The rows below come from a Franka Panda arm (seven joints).
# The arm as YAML. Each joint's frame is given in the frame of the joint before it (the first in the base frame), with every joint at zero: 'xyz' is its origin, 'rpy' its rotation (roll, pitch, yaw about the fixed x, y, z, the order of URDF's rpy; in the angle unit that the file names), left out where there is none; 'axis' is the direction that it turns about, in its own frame. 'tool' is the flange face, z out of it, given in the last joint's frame.
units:
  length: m
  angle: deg
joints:
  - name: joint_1
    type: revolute
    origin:
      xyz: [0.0, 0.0, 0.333]
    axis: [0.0, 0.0, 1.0]
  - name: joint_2
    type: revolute
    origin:
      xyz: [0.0, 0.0, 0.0]
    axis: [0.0, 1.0, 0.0]
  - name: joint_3
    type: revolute
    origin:
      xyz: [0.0, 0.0, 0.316]
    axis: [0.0, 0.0, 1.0]
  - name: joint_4
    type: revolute
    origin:
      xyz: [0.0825, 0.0, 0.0]
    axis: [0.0, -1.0, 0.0]
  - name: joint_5
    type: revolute
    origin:
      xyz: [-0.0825, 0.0, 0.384]
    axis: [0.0, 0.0, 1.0]
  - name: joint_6
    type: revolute
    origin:
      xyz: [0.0, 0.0, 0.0]
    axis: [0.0, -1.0, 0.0]
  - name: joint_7
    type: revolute
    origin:
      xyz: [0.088, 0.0, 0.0]
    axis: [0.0, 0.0, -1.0]
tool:
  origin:
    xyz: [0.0, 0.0, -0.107]
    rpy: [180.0, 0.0, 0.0]
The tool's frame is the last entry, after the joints.
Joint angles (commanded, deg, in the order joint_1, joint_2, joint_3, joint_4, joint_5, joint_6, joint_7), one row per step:
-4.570 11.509 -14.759 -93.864 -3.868 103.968 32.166
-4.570 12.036 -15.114 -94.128 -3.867 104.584 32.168
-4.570 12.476 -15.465 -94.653 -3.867 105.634 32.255
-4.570 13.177 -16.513 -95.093 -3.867 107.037 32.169
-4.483 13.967 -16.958 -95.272 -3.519 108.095 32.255
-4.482 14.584 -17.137 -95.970 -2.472 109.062 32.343
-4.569 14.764 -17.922 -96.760 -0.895 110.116 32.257
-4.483 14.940 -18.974 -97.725 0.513 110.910 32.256
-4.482 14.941 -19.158 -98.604 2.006 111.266 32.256
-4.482 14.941 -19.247 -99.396 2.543 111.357 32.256
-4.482 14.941 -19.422 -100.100 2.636 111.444 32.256
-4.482 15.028 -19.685 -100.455 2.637 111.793 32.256
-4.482 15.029 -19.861 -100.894 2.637 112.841 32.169
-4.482 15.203 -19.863 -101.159 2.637 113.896 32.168
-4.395 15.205 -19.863 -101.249 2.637 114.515 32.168
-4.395 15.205 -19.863 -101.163 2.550 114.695 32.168
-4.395 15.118 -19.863 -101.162 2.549 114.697 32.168
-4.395 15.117 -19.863 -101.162 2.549 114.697 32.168
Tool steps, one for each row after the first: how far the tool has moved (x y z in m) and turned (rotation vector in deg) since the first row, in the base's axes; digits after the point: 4 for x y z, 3 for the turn. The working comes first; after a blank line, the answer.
Tool pose at each row, in the base's axes (x y z in m, rotation vector in deg; the steps are taken from these numbers as rounded here):
0.5873 -0.1997 0.4991 156.858 -73.592 -0.441
0.5882 -0.2034 0.4924 156.490 -73.894 -0.652
0.5888 -0.2070 0.4852 156.131 -74.294 -0.473
0.5884 -0.2175 0.4769 155.288 -75.246 0.001
0.5906 -0.2210 0.4689 155.046 -75.841 0.197
0.5917 -0.2217 0.4580 155.381 -76.874 -0.380
0.5891 -0.2284 0.4516 155.651 -79.150 -0.381
0.5849 -0.2358 0.4437 155.517 -81.551 -0.936
0.5827 -0.2356 0.4370 156.106 -83.191 -1.864
0.5802 -0.2354 0.4307 156.214 -83.837 -2.984
0.5774 -0.2366 0.4253 156.009 -84.164 -3.918
0.5759 -0.2390 0.4222 155.722 -84.485 -4.014
0.5756 -0.2411 0.4203 155.669 -84.612 -3.054
0.5768 -0.2418 0.4180 155.665 -84.593 -2.079
0.5779 -0.2413 0.4181 155.769 -84.481 -1.262
0.5785 -0.2416 0.4191 155.753 -84.390 -0.845
0.5784 -0.2415 0.4200 155.783 -84.409 -0.718
0.5784 -0.2415 0.4200 155.784 -84.409 -0.716

0.0009 -0.0037 -0.0067 -0.133 0.198 -0.291
0.0015 -0.0073 -0.0139 -0.331 0.139 -0.624
0.0011 -0.0178 -0.0222 -0.802 -0.038 -1.413
0.0033 -0.0213 -0.0302 -0.830 -0.196 -1.829
0.0044 -0.0220 -0.0411 0.002 -0.200 -2.369
0.0018 -0.0287 -0.0475 1.108 -0.801 -3.630
-0.0024 -0.0361 -0.0554 2.111 -0.967 -5.088
-0.0046 -0.0359 -0.0621 3.514 -1.017 -5.891
-0.0071 -0.0357 -0.0684 4.185 -0.558 -6.269
-0.0099 -0.0369 -0.0738 4.427 -0.021 -6.553
-0.0114 -0.0393 -0.0769 4.357 0.064 -6.826
-0.0117 -0.0414 -0.0788 4.087 -0.500 -6.879
-0.0105 -0.0421 -0.0811 3.796 -1.058 -6.832
-0.0094 -0.0416 -0.0810 3.603 -1.544 -6.706
-0.0088 -0.0419 -0.0800 3.436 -1.760 -6.643
-0.0089 -0.0418 -0.0791 3.432 -1.850 -6.640
-0.0089 -0.0418 -0.0791 3.432 -1.851 -6.640

